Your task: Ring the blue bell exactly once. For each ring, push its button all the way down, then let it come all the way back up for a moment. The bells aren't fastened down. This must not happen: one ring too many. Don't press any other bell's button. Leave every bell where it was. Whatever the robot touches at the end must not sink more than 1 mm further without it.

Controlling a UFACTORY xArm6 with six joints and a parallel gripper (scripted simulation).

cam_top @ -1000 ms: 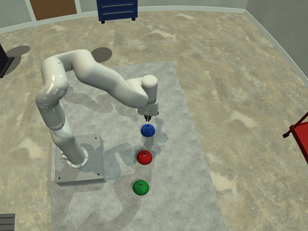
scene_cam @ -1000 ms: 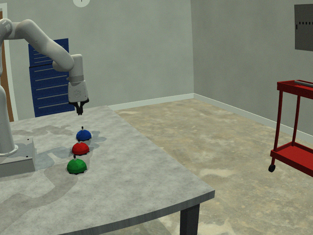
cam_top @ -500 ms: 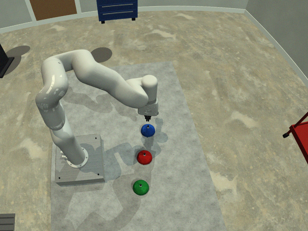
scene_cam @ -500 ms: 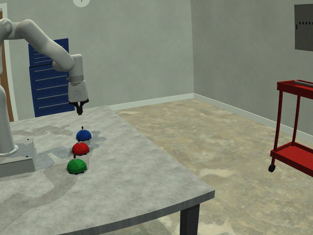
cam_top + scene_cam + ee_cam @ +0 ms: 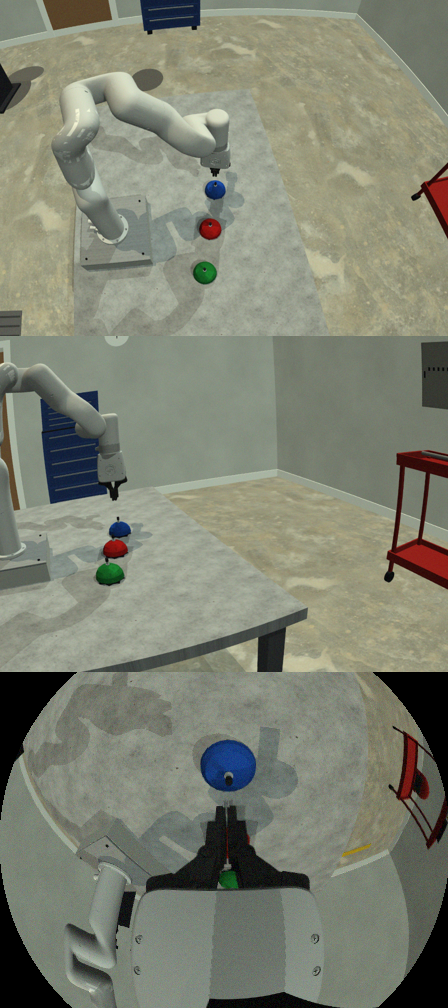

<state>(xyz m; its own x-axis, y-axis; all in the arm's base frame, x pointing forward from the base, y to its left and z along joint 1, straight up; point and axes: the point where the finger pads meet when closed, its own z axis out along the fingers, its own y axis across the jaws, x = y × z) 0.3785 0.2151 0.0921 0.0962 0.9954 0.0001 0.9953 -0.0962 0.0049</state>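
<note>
My gripper is now 11 cm above the blue bell. Round my hand: green bell 35 cm to the right, 11 cm below, 3 cm behind; then red bell 17 cm to the right, 11 cm below, 1 cm behind.
</note>
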